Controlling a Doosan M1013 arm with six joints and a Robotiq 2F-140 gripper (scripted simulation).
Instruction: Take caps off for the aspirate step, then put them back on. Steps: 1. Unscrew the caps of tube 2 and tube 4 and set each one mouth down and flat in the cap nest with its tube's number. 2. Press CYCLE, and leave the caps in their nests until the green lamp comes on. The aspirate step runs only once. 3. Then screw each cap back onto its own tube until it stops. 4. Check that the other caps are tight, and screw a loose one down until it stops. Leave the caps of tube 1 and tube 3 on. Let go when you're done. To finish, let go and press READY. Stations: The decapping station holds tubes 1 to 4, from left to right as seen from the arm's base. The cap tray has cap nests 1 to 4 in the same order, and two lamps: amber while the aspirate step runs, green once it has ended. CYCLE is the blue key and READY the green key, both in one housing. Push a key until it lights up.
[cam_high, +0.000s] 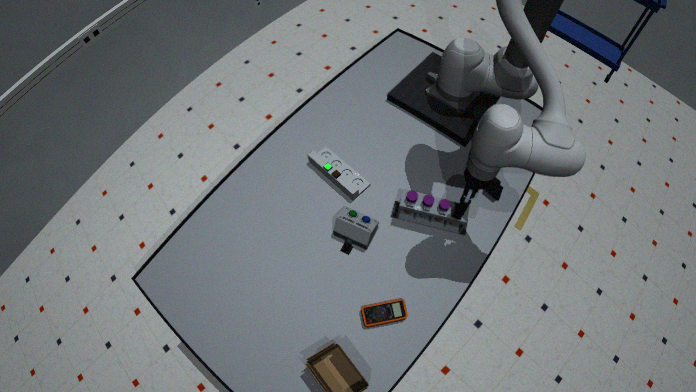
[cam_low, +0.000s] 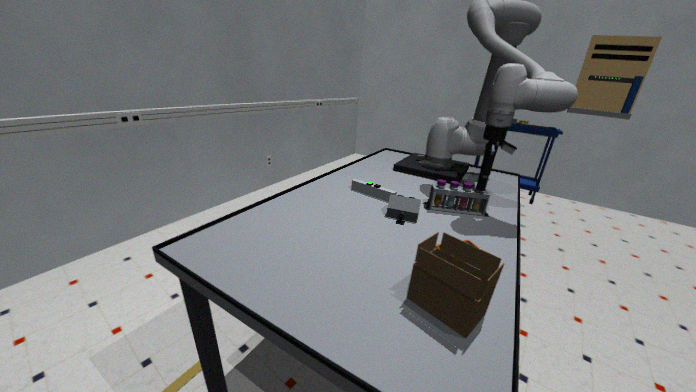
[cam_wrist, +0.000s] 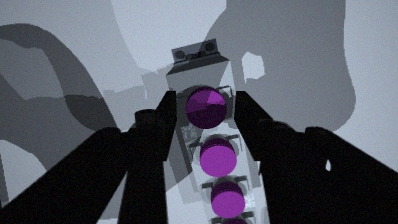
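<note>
My hand is 4 cm short of the purple cap, 9 cm to the left of it and 3 cm above it. From my hand the other things lie so: green key 20 cm ahead, 26 cm to the right, 7 cm below; blue key 19 cm ahead, 22 cm to the right, 7 cm below; key housing 21 cm ahead, 24 cm to the right, 9 cm below.
</note>
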